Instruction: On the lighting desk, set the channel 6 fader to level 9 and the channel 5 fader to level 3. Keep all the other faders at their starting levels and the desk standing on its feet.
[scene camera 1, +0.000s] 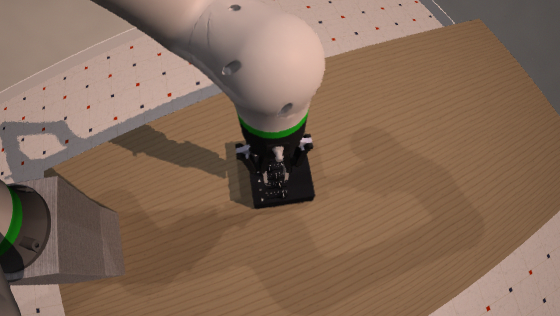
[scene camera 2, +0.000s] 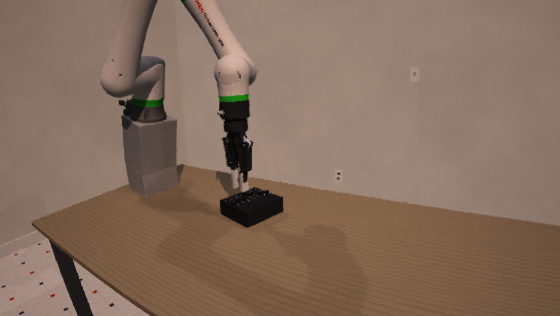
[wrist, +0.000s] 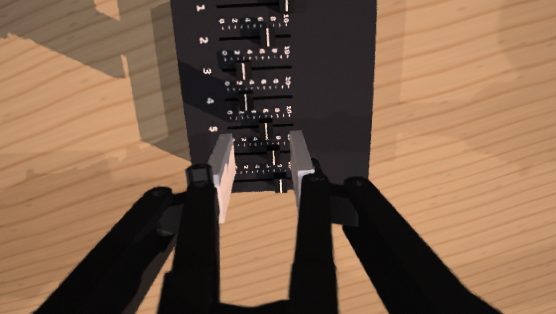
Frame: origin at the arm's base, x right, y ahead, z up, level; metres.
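Seen in the pictures: gripper, fingertip midpoint: (scene camera 1: 275, 175) (scene camera 2: 240, 189) (wrist: 262, 151); arm's base, origin of the base link: (scene camera 1: 12, 228) (scene camera 2: 148, 117).
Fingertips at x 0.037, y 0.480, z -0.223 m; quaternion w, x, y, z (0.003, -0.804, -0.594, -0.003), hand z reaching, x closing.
Note:
Pixels of each thing's top centre, then the offset from my fingertips to it. Level surfaces: height alone.
- black lighting desk, middle of its top: (wrist: 279, 98) (scene camera 1: 279, 166) (scene camera 2: 250, 195) dx -0.025, dy +0.022, dz -0.027 m
- channel 6 fader, middle of its top: (wrist: 273, 158) dx +0.018, dy +0.003, dz -0.027 m
- channel 5 fader, middle of its top: (wrist: 266, 131) dx -0.005, dy +0.005, dz -0.027 m
- M fader, middle of its top: (wrist: 280, 186) dx +0.041, dy +0.000, dz -0.027 m
- wooden table, its level: dz -0.095 m
The black lighting desk (scene camera 1: 300, 186) (scene camera 2: 266, 210) (wrist: 332, 90) stands flat on the table. My gripper (scene camera 1: 276, 176) (scene camera 2: 240, 187) (wrist: 262, 151) is partly open and empty, pointing down close over the desk's channel 6 and M end. In the wrist view its pale fingers stand on either side of the channel 6 fader (wrist: 273, 157), which sits near level 7. The channel 5 fader (wrist: 266, 131) sits near level 6, slightly beyond the fingertips. The left finger hides the channel 6 label and the low end of its scale. Whether the fingertips touch the desk, I cannot tell.
The M fader (wrist: 281, 185) is near 8. Faders 4 (wrist: 245, 102), 3 (wrist: 243, 71), 2 (wrist: 268, 37) and 1 (wrist: 286, 5) lie farther up the wrist view. The wooden table (scene camera 1: 400, 150) (scene camera 2: 425, 250) bears the desk. The arm's grey pedestal (scene camera 1: 82, 235) (scene camera 2: 152, 155) stands at one end.

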